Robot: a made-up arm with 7 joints. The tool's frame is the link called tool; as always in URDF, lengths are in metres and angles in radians. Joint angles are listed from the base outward.
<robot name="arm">
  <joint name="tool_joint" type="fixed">
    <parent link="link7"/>
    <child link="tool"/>
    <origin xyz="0 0 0" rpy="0 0 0"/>
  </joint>
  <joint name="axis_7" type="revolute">
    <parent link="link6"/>
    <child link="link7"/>
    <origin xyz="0.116 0 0" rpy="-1.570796 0 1.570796"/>
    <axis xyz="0 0 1"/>
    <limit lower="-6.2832" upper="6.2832"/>
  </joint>
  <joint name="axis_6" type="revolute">
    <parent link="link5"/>
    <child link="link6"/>
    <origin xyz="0 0 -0.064" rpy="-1.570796 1.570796 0"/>
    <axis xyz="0 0 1"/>
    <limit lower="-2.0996" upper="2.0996"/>
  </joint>
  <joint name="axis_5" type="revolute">
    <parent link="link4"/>
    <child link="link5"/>
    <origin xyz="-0.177 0 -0.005" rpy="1.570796 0 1.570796"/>
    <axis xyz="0 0 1"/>
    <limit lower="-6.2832" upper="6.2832"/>
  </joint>
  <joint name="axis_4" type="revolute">
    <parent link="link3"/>
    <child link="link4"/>
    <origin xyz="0 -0.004 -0.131" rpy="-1.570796 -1.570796 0"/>
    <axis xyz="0 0 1"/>
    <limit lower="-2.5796" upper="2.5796"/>
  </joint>
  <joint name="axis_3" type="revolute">
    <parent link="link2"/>
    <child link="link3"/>
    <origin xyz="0 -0.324 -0.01" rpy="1.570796 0 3.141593"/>
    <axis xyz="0 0 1"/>
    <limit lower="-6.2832" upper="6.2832"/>
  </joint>
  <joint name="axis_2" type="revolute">
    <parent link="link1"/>
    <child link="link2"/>
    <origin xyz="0 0.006 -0.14" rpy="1.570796 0 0"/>
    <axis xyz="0 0 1"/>
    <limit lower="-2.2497" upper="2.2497"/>
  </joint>
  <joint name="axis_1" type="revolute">
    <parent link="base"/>
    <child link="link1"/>
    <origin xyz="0 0 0.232" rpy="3.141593 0 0"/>
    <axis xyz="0 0 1"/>
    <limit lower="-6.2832" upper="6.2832"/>
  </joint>
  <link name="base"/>
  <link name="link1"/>
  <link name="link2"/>
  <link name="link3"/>
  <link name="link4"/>
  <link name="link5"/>
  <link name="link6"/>
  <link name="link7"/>
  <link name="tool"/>
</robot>
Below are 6 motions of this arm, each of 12 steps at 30 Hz.
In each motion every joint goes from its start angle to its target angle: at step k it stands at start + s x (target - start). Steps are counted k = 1, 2, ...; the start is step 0. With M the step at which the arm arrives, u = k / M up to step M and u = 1 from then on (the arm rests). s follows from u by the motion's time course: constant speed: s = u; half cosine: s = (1 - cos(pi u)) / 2; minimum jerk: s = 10 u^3 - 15 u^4 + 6 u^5.
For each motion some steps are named. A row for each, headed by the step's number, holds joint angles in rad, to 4 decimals.
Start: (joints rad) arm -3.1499 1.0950 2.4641 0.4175 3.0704 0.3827 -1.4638
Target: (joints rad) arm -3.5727 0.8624 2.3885 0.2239 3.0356 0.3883 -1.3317
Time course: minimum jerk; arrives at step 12
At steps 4, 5, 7, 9, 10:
4: -3.2386 1.0462 2.4482 0.3769 3.0631 0.3839 -1.4361
5: -3.2965 1.0144 2.4379 0.3504 3.0583 0.3846 -1.4180
7: -3.4261 0.9430 2.4147 0.2910 3.0477 0.3864 -1.3775
9: -3.5289 0.8865 2.3963 0.2439 3.0392 0.3877 -1.3454
10: -3.5577 0.8707 2.3912 0.2308 3.0368 0.3881 -1.3364

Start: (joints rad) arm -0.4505 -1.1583 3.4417 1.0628 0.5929 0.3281 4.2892
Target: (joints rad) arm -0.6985 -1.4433 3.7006 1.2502 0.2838 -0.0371 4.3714
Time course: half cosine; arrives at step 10
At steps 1, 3, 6, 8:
1: -0.4566 -1.1653 3.4480 1.0674 0.5853 0.3192 4.2912
3: -0.5016 -1.2170 3.4951 1.1014 0.5292 0.2528 4.3061
6: -0.6128 -1.3448 3.6112 1.1855 0.3906 0.0891 4.3430
8: -0.6748 -1.4161 3.6759 1.2323 0.3133 -0.0022 4.3636

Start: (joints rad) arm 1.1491 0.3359 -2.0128 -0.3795 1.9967 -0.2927 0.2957
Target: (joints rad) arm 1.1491 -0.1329 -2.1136 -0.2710 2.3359 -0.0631 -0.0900
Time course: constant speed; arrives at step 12
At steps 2, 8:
2: 1.1491 0.2578 -2.0296 -0.3614 2.0532 -0.2544 0.2314
8: 1.1491 0.0234 -2.0800 -0.3072 2.2228 -0.1396 0.0386

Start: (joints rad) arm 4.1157 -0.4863 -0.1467 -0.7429 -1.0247 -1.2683 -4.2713
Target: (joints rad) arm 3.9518 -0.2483 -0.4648 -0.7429 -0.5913 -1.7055 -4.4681
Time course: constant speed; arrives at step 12
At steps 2, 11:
2: 4.0884 -0.4466 -0.1997 -0.7429 -0.9525 -1.3412 -4.3041
11: 3.9655 -0.2681 -0.4383 -0.7429 -0.6274 -1.6691 -4.4517

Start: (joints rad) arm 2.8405 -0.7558 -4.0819 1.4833 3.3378 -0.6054 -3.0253
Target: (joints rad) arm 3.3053 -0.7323 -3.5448 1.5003 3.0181 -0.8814 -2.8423
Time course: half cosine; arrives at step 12
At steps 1, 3, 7, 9, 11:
1: 2.8484 -0.7554 -4.0727 1.4836 3.3324 -0.6101 -3.0222
3: 2.9086 -0.7524 -4.0032 1.4858 3.2910 -0.6458 -2.9985
7: 3.1330 -0.7410 -3.7438 1.4940 3.1366 -0.7791 -2.9101
9: 3.2372 -0.7357 -3.6235 1.4978 3.0649 -0.8410 -2.8691
11: 3.2974 -0.7327 -3.5540 1.5000 3.0235 -0.8767 -2.8454

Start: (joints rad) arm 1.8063 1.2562 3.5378 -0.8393 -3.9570 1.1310 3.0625
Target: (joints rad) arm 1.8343 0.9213 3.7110 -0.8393 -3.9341 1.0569 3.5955
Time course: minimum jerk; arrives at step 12
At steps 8, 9, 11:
8: 1.8284 0.9916 3.6746 -0.8393 -3.9389 1.0725 3.4836
9: 1.8314 0.9560 3.6931 -0.8393 -3.9365 1.0646 3.5403
11: 1.8342 0.9230 3.7101 -0.8393 -3.9342 1.0573 3.5928

